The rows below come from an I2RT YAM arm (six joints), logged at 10 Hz.
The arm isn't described. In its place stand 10 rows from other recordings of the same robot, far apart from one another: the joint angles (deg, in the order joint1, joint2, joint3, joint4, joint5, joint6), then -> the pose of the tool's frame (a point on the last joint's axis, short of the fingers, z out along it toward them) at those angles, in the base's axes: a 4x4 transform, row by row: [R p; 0 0 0 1], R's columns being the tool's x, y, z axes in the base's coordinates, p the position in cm.
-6.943, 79.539, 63.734, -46.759, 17.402, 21.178 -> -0.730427, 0.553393, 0.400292, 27.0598; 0.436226, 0.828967, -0.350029, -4.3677; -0.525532, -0.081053, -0.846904, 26.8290; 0, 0, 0, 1
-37.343, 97.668, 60.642, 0.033, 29.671, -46.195 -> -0.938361, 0.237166, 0.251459, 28.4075; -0.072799, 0.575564, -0.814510, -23.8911; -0.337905, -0.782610, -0.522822, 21.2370; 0, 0, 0, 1
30.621, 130.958, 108.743, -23.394, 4.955, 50.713 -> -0.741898, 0.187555, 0.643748, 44.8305; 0.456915, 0.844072, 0.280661, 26.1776; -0.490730, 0.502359, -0.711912, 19.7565; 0, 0, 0, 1
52.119, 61.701, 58.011, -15.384, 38.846, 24.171 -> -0.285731, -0.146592, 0.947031, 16.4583; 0.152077, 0.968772, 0.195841, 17.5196; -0.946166, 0.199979, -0.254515, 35.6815; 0, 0, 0, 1
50.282, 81.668, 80.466, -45.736, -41.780, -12.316 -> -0.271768, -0.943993, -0.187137, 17.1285; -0.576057, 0.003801, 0.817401, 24.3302; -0.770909, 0.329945, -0.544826, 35.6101; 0, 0, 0, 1
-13.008, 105.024, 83.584, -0.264, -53.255, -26.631 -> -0.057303, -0.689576, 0.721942, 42.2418; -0.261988, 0.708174, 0.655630, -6.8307; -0.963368, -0.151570, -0.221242, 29.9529; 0, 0, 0, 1
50.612, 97.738, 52.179, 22.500, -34.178, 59.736 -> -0.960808, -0.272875, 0.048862, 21.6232; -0.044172, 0.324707, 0.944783, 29.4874; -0.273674, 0.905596, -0.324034, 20.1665; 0, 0, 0, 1
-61.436, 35.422, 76.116, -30.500, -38.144, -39.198 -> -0.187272, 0.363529, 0.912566, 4.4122; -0.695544, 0.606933, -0.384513, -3.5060; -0.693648, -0.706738, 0.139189, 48.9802; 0, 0, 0, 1
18.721, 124.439, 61.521, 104.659, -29.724, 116.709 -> -0.845395, -0.280499, 0.454563, 38.5052; 0.532604, -0.507184, 0.677567, 14.9128; 0.040490, 0.814914, 0.578166, 21.0257; 0, 0, 0, 1
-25.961, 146.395, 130.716, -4.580, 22.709, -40.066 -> -0.707779, 0.357858, 0.609086, 52.6432; -0.315800, 0.610971, -0.725937, -27.1600; -0.631917, -0.706153, -0.319421, 21.4178; 0, 0, 0, 1
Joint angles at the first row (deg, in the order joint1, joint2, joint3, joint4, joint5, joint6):
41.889 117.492 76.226 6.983 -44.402 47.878
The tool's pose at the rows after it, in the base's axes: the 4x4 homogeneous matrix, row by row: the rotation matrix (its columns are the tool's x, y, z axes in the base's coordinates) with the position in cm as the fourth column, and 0 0 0 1 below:
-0.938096, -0.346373, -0.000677, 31.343; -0.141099, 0.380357, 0.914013, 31.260; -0.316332, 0.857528, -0.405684, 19.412; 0, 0, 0, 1
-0.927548, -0.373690, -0.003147, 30.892; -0.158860, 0.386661, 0.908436, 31.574; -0.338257, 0.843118, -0.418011, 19.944; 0, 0, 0, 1
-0.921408, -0.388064, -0.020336, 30.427; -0.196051, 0.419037, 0.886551, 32.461; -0.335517, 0.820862, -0.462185, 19.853; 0, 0, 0, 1
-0.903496, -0.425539, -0.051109, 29.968; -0.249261, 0.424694, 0.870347, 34.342; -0.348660, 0.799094, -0.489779, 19.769; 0, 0, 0, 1
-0.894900, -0.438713, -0.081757, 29.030; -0.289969, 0.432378, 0.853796, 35.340; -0.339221, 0.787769, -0.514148, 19.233; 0, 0, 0, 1
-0.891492, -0.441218, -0.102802, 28.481; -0.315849, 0.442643, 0.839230, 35.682; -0.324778, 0.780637, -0.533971, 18.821; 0, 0, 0, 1
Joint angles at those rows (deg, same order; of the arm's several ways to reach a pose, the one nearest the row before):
41.780 114.410 76.227 4.491 -43.003 45.299
42.522 113.733 76.838 2.547 -42.195 43.484
43.856 114.628 79.153 -2.152 -40.796 41.036
46.020 117.077 83.330 -5.912 -39.877 38.436
47.768 118.038 84.183 -7.837 -39.376 37.233
48.577 118.453 84.422 -9.541 -39.222 36.381

